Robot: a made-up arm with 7 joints.
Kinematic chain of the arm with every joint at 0, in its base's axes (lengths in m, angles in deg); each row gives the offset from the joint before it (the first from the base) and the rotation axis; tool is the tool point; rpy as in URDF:
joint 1: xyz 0 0 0.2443 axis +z
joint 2: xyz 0 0 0 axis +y
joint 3: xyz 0 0 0.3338 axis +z
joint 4: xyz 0.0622 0 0 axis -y
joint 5: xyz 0.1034 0 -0.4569 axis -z
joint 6: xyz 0 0 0 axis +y
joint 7: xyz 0.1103 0 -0.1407 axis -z
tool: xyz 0 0 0 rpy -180 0 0
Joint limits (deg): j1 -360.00..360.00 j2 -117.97..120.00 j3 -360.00..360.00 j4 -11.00..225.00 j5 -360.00..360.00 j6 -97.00..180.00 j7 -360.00..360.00
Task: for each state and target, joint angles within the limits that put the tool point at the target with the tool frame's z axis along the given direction. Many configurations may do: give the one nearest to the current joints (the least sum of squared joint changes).
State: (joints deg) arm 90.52 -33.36 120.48 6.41 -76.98 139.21 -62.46
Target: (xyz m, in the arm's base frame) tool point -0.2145 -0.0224 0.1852 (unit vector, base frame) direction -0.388 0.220 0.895
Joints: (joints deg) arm 106.07 -6.88 132.68 -1.01 -82.06 148.13 -62.46
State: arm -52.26 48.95 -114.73 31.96 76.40 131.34 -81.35
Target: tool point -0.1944 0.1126 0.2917 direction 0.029 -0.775 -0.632
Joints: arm -84.77 65.59 -150.88 18.92 39.31 131.82 -81.35
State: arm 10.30 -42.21 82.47 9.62 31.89 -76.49 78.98
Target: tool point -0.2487 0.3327 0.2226 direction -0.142 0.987 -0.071
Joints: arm 35.88 -30.79 110.65 16.20 47.88 -61.22 78.98
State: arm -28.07 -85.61 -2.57 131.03 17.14 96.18 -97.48
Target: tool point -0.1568 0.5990 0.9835 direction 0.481 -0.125 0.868
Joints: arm -67.56 -63.46 11.21 141.21 17.32 45.47 -97.48
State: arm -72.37 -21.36 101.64 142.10 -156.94 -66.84 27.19
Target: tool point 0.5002 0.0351 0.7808 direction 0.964 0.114 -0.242
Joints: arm -110.42 -8.67 93.42 125.46 -147.28 -51.32 27.19
